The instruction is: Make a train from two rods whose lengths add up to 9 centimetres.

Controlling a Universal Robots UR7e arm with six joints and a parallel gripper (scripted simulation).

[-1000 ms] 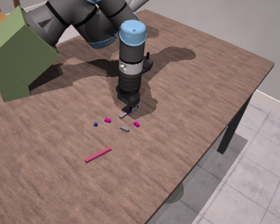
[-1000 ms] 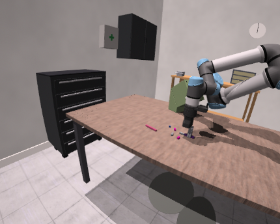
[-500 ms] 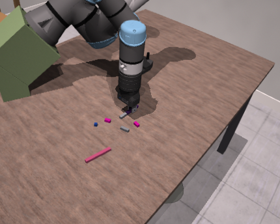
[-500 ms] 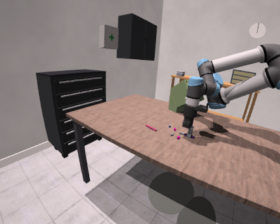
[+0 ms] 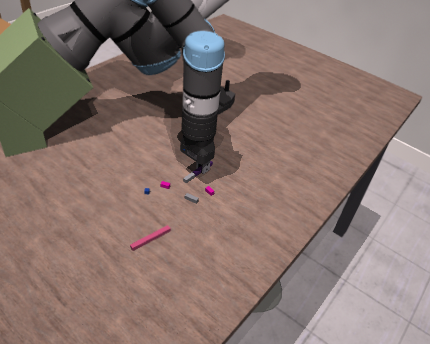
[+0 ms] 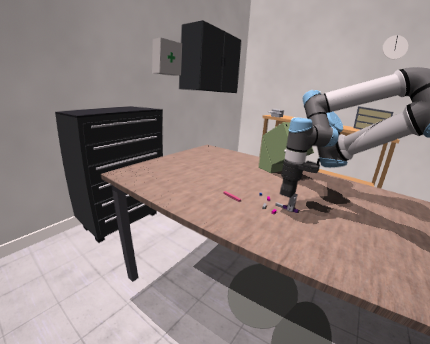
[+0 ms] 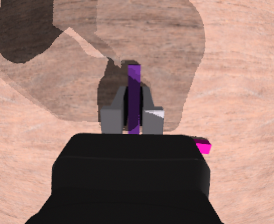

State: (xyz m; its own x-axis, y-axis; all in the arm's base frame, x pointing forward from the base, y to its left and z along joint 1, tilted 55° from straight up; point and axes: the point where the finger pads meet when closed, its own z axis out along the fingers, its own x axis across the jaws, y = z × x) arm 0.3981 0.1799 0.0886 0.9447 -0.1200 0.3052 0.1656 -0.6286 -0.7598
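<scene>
The purple rod is 1 cm below my hand. From my hand the other things lie so: blue rod 1 cm behind, 15 cm to the right, 1 cm below; then pink rod 11 cm ahead, 21 cm to the right, 1 cm below.
</scene>
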